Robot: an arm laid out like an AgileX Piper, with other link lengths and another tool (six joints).
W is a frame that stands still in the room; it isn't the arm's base.
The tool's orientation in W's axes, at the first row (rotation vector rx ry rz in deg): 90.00, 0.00, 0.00
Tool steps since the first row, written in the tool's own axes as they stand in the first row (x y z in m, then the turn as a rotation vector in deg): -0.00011, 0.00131, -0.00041, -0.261, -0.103, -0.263; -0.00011, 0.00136, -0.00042, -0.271, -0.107, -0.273; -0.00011, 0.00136, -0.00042, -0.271, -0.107, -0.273; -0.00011, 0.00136, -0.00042, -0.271, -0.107, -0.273; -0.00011, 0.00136, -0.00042, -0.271, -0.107, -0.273; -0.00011, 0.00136, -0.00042, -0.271, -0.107, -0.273; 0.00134, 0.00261, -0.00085, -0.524, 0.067, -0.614; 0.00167, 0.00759, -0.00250, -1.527, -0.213, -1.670; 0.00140, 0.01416, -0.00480, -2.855, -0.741, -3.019; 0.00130, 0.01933, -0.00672, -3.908, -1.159, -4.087; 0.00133, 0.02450, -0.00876, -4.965, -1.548, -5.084; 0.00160, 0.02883, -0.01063, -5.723, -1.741, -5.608; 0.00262, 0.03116, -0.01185, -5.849, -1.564, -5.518
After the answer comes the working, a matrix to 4 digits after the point.
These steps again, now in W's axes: -0.00011, 0.00041, 0.00131, -0.261, 0.263, -0.103; -0.00011, 0.00042, 0.00136, -0.271, 0.273, -0.107; -0.00011, 0.00042, 0.00136, -0.271, 0.273, -0.107; -0.00011, 0.00042, 0.00136, -0.271, 0.273, -0.107; -0.00011, 0.00042, 0.00136, -0.271, 0.273, -0.107; -0.00011, 0.00042, 0.00136, -0.271, 0.273, -0.107; 0.00134, 0.00085, 0.00261, -0.524, 0.614, 0.067; 0.00167, 0.00250, 0.00759, -1.527, 1.670, -0.213; 0.00140, 0.00480, 0.01416, -2.855, 3.019, -0.741; 0.00130, 0.00672, 0.01933, -3.908, 4.087, -1.159; 0.00133, 0.00876, 0.02450, -4.965, 5.084, -1.548; 0.00160, 0.01063, 0.02883, -5.723, 5.608, -1.741; 0.00262, 0.01185, 0.03116, -5.849, 5.518, -1.564
The tool's axes in the first row as the columns of a matrix, in W's axes (rounded; the answer above uses it unrounded):
1.0000, 0.0000, 0.0000
0.0000, 0.0000, -1.0000
0.0000, 1.0000, 0.0000

